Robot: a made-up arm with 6 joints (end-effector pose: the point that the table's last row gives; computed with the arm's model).
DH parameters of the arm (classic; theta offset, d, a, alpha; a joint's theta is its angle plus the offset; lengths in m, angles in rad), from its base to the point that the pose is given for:
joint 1: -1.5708 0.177 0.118 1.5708
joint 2: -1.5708 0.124 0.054 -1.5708
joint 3: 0 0.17 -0.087 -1.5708
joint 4: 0 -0.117 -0.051 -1.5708
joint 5: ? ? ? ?
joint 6: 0.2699 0 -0.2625 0
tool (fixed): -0.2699 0.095 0 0
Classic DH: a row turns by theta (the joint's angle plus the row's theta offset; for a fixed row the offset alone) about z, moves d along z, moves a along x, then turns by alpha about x.
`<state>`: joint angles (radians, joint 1 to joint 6).
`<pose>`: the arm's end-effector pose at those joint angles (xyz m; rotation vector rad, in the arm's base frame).
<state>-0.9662 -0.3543 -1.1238 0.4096 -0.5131 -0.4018</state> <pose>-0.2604 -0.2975 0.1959 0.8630 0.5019 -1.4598</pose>
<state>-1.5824 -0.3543 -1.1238 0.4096 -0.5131 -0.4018</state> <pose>-0.3844 -0.0923 0.1959 1.0730 0.2384 -2.0156</pose>
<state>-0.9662 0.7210 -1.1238 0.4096 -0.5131 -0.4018</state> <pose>-0.1322 -0.2089 0.4194 -0.3047 0.6353 -1.8166</pose>
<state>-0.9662 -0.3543 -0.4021 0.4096 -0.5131 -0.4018</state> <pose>-0.3832 -0.1838 0.2944 0.7413 -0.3036 -1.5025</pose>
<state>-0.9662 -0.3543 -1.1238 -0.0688 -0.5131 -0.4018</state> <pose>-0.1842 -0.2588 0.2331 0.4760 0.5176 -1.1570</pose>
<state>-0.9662 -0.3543 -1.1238 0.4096 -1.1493 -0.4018</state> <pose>-0.3098 -0.2895 0.2821 0.5802 -0.1198 -1.7065</pose>
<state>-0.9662 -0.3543 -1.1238 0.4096 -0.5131 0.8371</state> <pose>-0.4267 -0.4306 -0.0221 0.9038 -0.0840 -0.3156</pose>
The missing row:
joint 5: -1.5708 -0.028 0.388 1.5708
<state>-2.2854 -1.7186 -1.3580 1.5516 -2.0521 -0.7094</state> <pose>-0.2319 0.2167 -0.1648 -1.3356 0.1350 1.2869</pose>
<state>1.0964 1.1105 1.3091 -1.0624 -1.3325 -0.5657</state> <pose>0.0993 -0.3995 0.0633 -0.4364 2.4533 -1.1389</pose>
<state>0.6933 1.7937 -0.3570 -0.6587 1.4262 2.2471</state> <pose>0.0529 -0.2853 0.8618 -0.4991 1.5278 0.1892</pose>
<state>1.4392 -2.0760 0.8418 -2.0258 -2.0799 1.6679</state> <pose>-0.0364 -0.5217 0.6042 -1.0483 -1.8104 1.7232</pose>
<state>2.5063 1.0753 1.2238 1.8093 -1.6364 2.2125</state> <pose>0.4571 0.6593 0.6557 -1.7237 1.2607 -0.5082</pose>
